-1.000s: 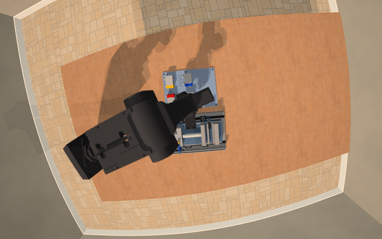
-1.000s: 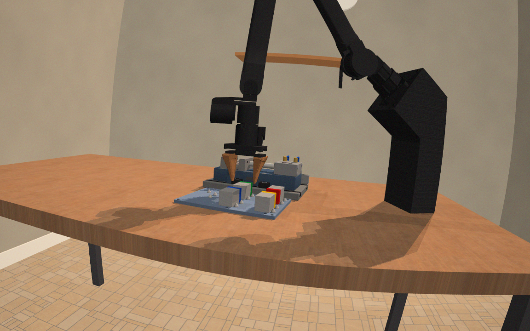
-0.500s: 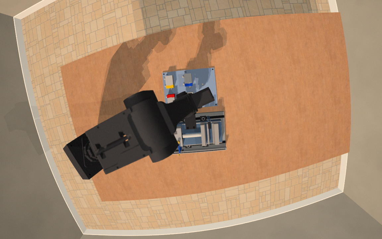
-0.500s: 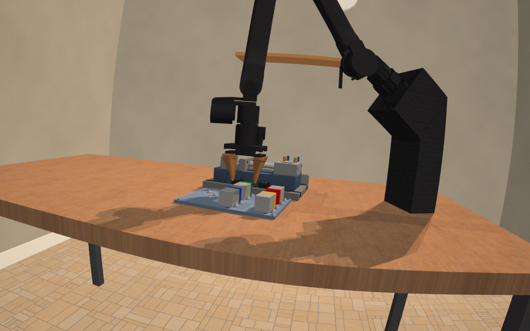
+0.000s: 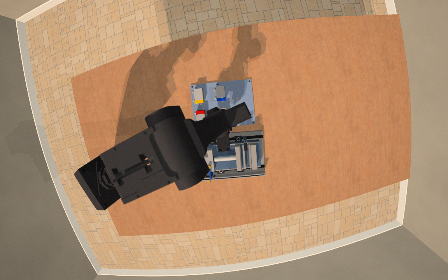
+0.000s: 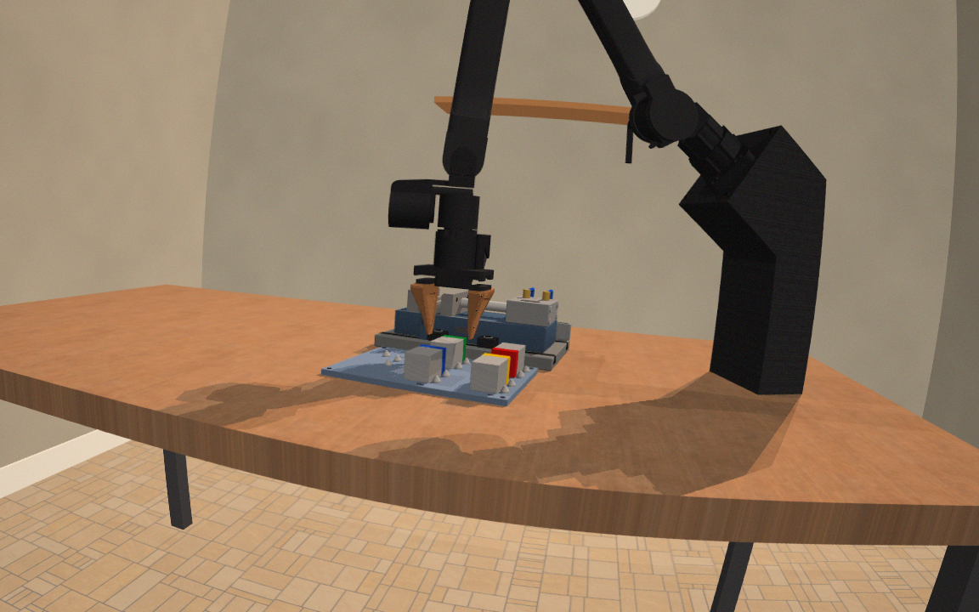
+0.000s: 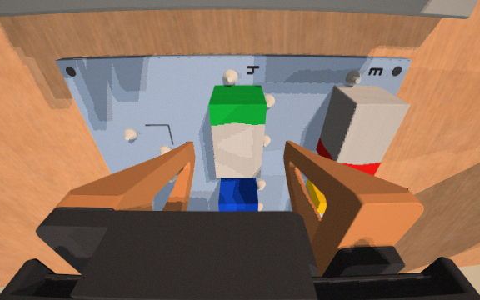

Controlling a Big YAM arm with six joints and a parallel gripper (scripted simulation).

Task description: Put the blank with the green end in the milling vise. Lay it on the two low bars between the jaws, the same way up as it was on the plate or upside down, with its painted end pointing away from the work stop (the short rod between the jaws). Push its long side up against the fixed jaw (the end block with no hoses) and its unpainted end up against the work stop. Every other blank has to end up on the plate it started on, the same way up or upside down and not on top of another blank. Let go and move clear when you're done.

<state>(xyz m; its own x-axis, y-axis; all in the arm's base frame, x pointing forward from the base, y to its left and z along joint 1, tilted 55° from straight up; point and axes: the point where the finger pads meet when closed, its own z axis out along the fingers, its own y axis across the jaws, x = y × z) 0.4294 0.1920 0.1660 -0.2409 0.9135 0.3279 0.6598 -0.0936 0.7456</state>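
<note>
Right now my hand is 3 cm above the green-ended blank. From my hand the other things lie so: blue-ended blank: 3 cm behind, 9 cm to the left, 3 cm below; then red-ended blank: 8 cm behind, 3 cm to the right, 3 cm below; then blue pin plate: 1 cm behind, 4 cm to the left, 5 cm below.
</note>
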